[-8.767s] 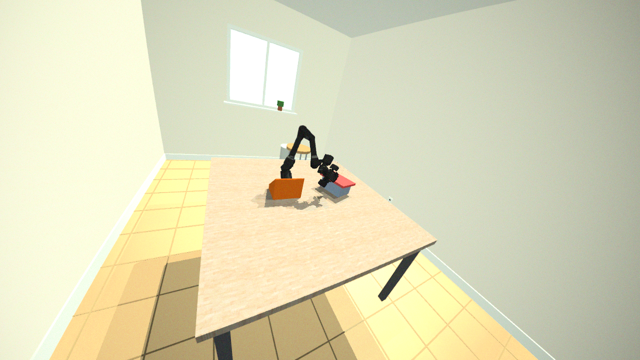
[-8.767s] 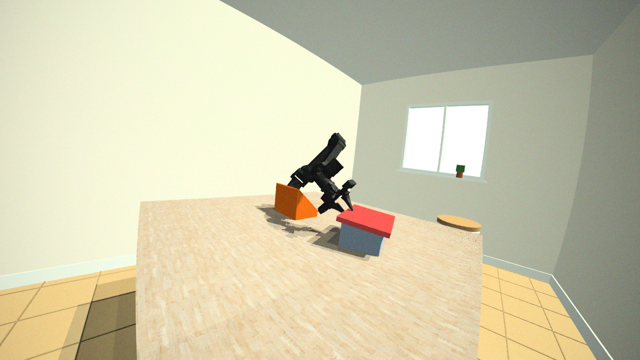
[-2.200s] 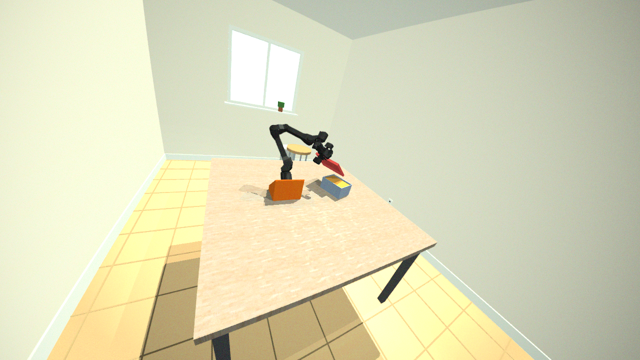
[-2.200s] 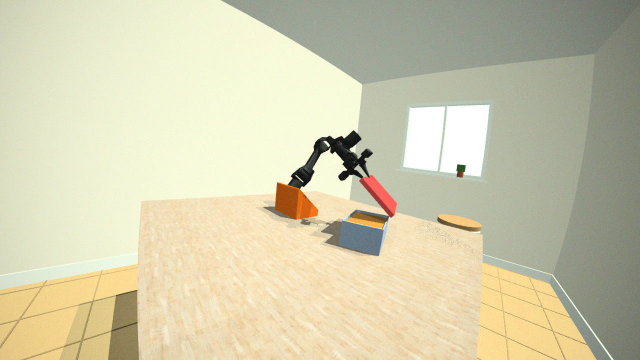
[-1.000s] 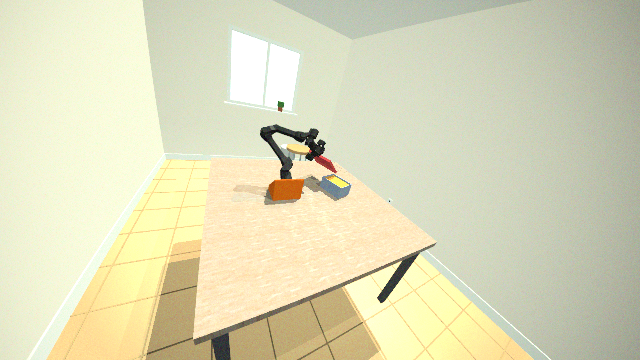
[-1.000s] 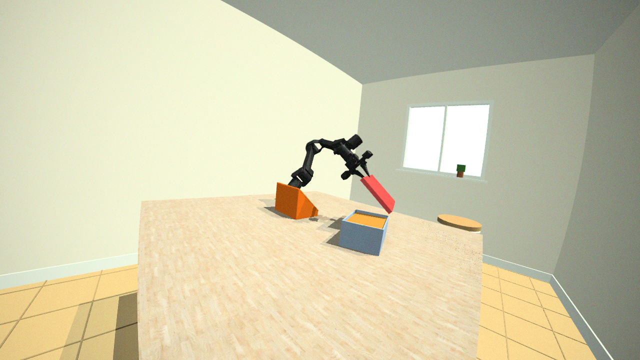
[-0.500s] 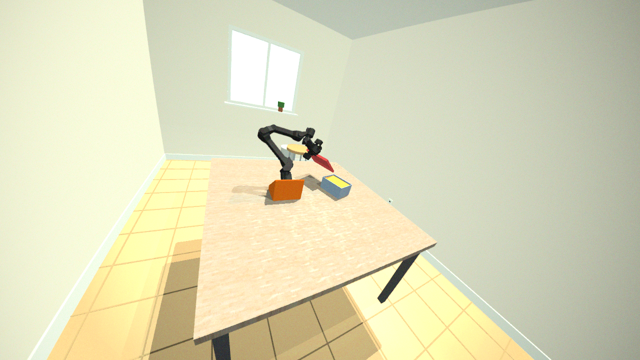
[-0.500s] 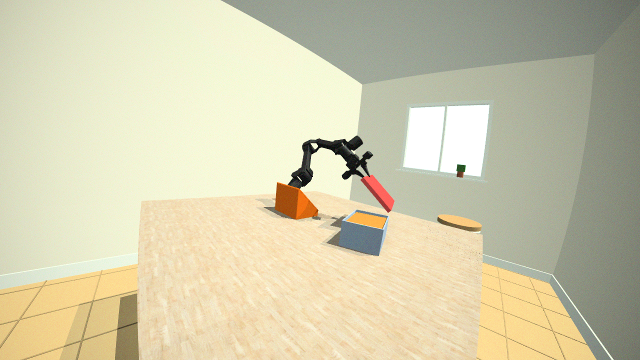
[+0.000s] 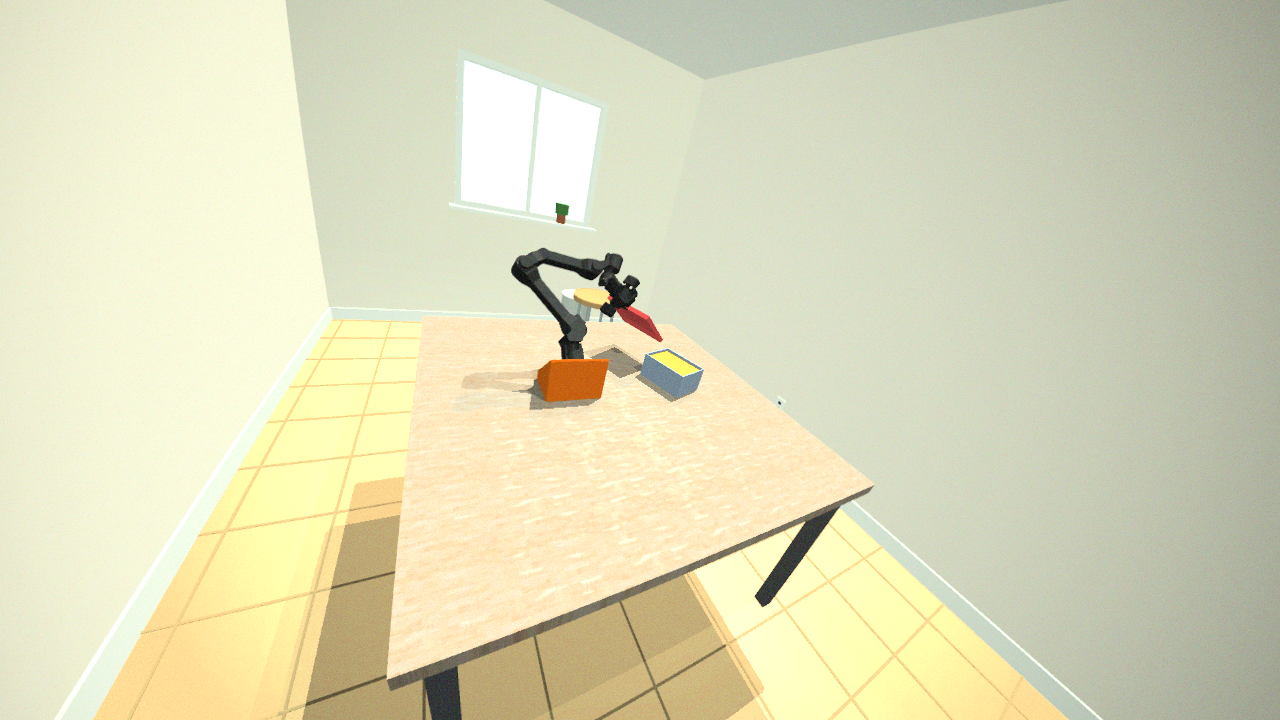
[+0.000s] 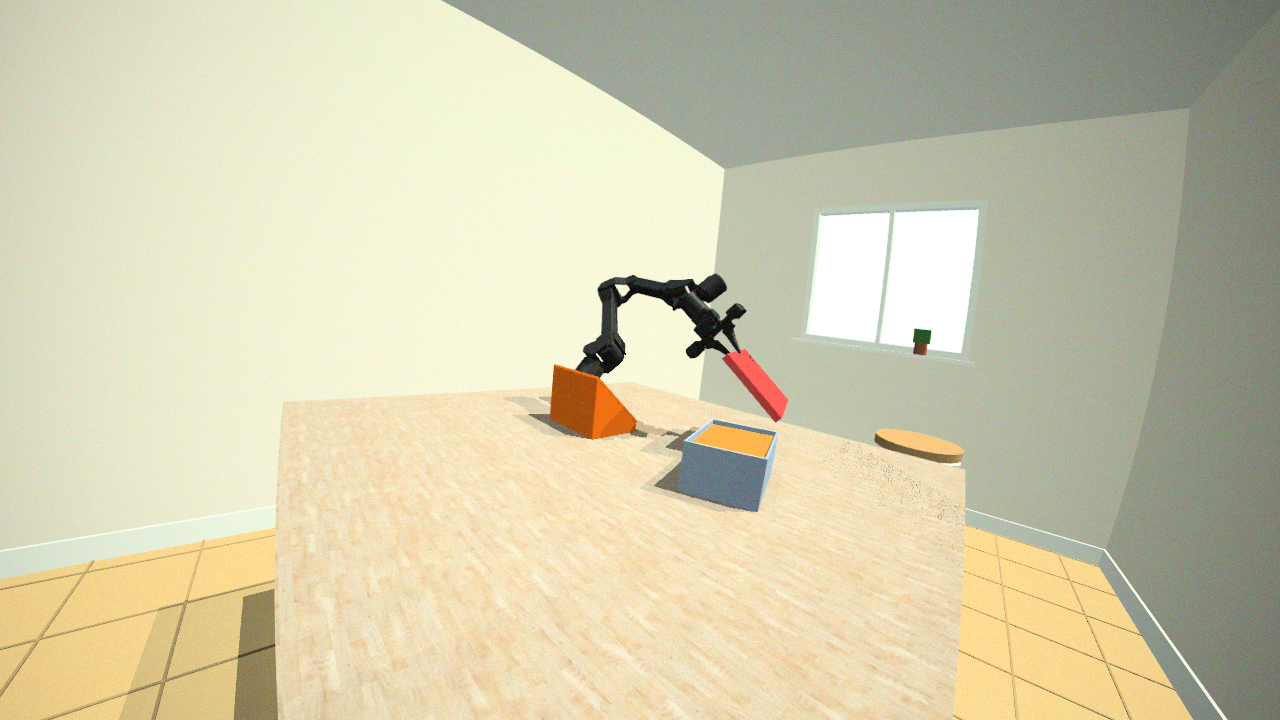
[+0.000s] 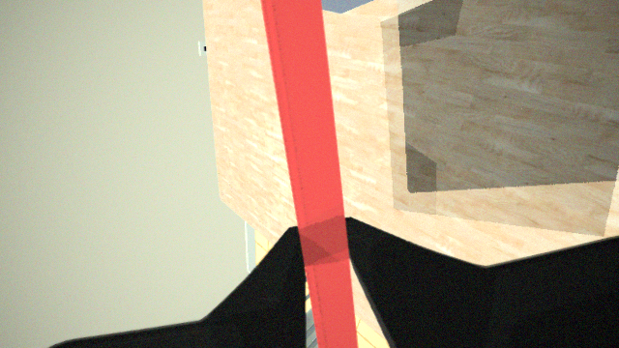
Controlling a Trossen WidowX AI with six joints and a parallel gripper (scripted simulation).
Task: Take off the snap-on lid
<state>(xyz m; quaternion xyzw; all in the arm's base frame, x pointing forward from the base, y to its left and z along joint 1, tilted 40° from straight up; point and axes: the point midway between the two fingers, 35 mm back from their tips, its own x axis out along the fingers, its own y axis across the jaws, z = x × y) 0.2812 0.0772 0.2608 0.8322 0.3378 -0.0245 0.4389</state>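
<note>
My gripper tip is 60 mm short of the red lid, 20 mm to the right of it and 50 mm above it. Round my gripper tip: blue storage box 130 mm ahead, 230 mm to the right, 180 mm below.
</note>
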